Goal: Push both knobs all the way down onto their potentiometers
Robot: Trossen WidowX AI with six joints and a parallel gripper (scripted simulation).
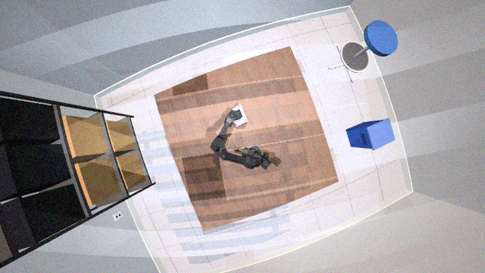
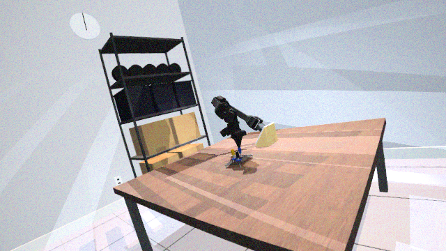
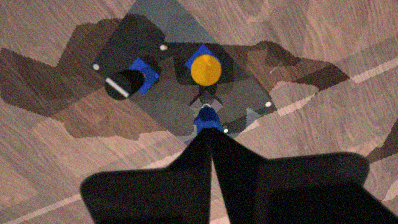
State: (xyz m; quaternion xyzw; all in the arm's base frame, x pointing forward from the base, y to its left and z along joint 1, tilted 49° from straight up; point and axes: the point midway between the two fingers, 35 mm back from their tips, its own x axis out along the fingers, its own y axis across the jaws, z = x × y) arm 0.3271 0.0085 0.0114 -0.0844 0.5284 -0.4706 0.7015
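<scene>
Now: the blue knob 1 cm below my gripper tip. From my gripper tip the other things lie so: blue potentiometer 6 cm ahead, 3 cm to the left, 3 cm below.
</scene>
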